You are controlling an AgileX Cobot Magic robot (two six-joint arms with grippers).
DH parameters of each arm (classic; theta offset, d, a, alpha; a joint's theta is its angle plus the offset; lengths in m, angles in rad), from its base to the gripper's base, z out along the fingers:
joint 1: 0 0.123 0 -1.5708
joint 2: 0.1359 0 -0.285 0
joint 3: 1.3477 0 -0.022 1.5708
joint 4: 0 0.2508 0 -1.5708
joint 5: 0 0 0.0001 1.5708
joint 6: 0 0.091 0 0
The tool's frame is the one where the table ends.
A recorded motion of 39 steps. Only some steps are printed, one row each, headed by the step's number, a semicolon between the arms.
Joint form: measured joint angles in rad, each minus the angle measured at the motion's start. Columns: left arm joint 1, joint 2, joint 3, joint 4, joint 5, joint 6; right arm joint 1, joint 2, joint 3, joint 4, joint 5, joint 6.
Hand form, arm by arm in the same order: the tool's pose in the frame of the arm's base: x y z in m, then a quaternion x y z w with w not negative. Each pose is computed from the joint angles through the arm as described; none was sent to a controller.
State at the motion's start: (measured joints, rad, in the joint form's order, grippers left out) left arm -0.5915 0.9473 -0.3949 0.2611 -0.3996 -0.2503; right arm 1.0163 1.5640 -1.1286 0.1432 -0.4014 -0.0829
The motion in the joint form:
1: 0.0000 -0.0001 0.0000 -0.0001 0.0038 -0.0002; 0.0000 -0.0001 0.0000 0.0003 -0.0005 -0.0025
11: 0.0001 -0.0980 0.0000 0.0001 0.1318 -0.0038; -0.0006 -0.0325 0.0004 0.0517 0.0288 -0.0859
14: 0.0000 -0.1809 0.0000 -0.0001 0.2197 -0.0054; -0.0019 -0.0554 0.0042 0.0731 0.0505 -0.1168
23: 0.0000 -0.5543 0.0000 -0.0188 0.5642 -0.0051; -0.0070 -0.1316 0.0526 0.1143 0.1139 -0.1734
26: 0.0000 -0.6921 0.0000 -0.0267 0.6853 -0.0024; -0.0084 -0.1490 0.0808 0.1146 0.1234 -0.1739
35: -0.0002 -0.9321 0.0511 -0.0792 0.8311 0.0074; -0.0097 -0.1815 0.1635 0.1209 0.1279 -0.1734
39: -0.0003 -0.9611 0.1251 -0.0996 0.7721 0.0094; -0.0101 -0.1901 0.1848 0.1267 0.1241 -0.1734
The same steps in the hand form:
1: 0.1533 -0.1138 0.2745 0.24326 0.69375 -0.23515 0.63580; 0.1995 0.3125 0.3452 -0.30308 0.61899 0.35051 0.63415
11: 0.1416 -0.1025 0.2811 0.23796 0.70511 -0.21943 0.63091; 0.1969 0.3054 0.3541 -0.30860 0.61628 0.33509 0.64239
14: 0.1310 -0.0930 0.2873 0.23227 0.70786 -0.21042 0.63302; 0.1947 0.3004 0.3590 -0.31068 0.61674 0.33003 0.64357
23: 0.0788 -0.0486 0.3045 0.19467 0.70529 -0.19020 0.65459; 0.1853 0.2823 0.3633 -0.32041 0.62666 0.31816 0.63515
26: 0.0586 -0.0322 0.3047 0.18000 0.70230 -0.18704 0.66286; 0.1826 0.2776 0.3587 -0.32420 0.63266 0.31495 0.62885
35: 0.0284 -0.0107 0.2864 0.15480 0.69335 -0.20550 0.67311; 0.1765 0.2670 0.3410 -0.33125 0.65041 0.30641 0.61102
39: 0.0310 -0.0144 0.2692 0.15506 0.68891 -0.21725 0.67391; 0.1751 0.2640 0.3370 -0.33027 0.65450 0.30534 0.60772

